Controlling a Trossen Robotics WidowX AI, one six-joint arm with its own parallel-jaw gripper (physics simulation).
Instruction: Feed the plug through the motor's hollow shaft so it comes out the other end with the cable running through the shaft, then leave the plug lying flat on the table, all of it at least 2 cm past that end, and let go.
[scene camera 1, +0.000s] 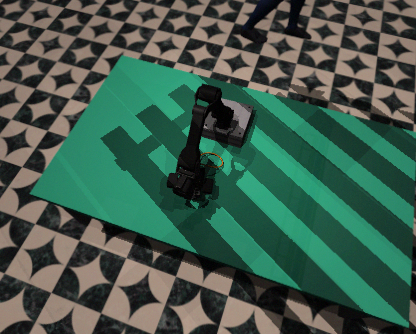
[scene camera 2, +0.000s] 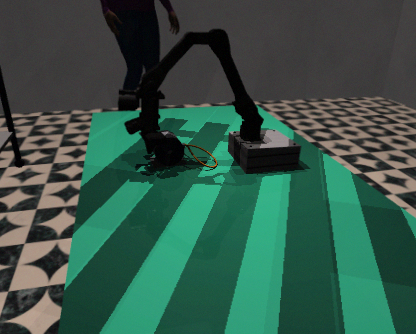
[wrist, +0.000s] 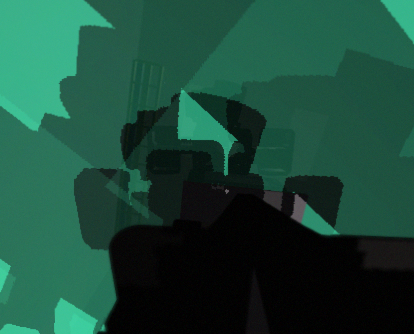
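Seen in the pictures: gripper, fingertip midpoint: (scene camera 2: 149, 153) (wrist: 243, 201); arm's base, link origin: (scene camera 1: 223, 123) (scene camera 2: 250, 138).
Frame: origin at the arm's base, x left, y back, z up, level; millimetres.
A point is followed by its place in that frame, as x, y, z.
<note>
The motor (scene camera 2: 169, 150) {-21, -292, -39} is a dark cylinder lying on its side on the green table (scene camera 2: 240, 248) {483, -179, -85} (scene camera 1: 293, 205) {424, -237, -85}. An orange cable (scene camera 2: 203, 156) (scene camera 1: 213, 160) loops out of its right end towards the robot's base. I cannot make out the plug in any view. My gripper (scene camera 2: 150, 150) {-12, -364, -44} (wrist: 243, 201) {-12, -364, -44} is low at the motor's left end, close to the table, with its fingers shut and nothing between them. In the wrist view the black fingers come to a point in front of a dark purplish body (wrist: 199, 205) {7, -336, -83}, which seems to be the motor. In scene camera 1 the arm covers the motor.
The arm's grey base block (scene camera 1: 240, 122) {74, 33, 3} (scene camera 2: 273, 147) {106, 47, 4} stands right of the motor. A person's legs (scene camera 1: 269, 20) (scene camera 2: 137, 50) are on the tiled floor beyond the table's far edge. Striped shadows cross the table.
</note>
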